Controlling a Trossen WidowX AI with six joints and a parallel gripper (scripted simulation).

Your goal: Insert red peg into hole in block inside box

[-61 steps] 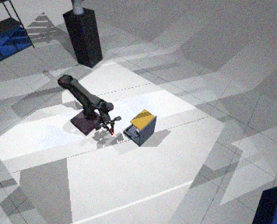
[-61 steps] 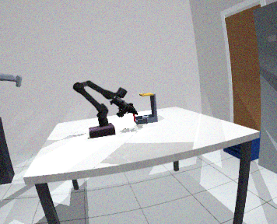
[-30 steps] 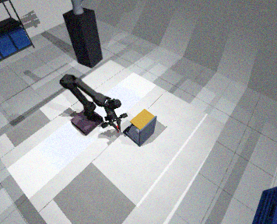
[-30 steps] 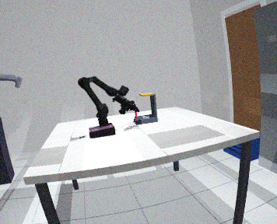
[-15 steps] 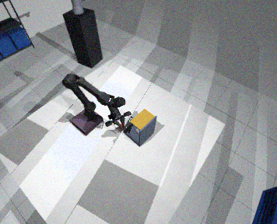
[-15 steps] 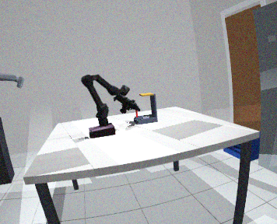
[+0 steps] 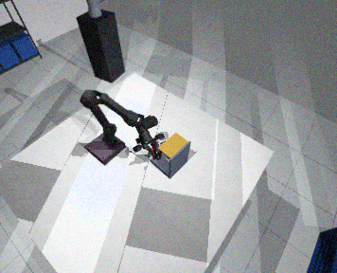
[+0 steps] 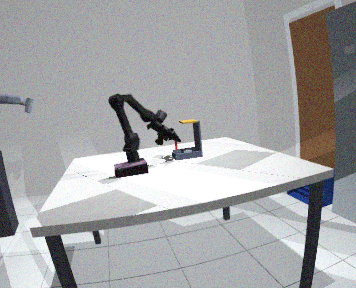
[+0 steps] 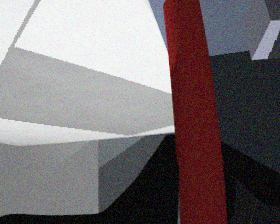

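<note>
The back wall lies 14 cm ahead of my gripper tip, 4 cm to the left of it and 1 cm above it. The rest, counted from my gripper tip: red peg 3 cm behind, 1 cm to the left, 1 cm below; then yellow roof 9 cm ahead, 5 cm to the left, 11 cm above.
</note>
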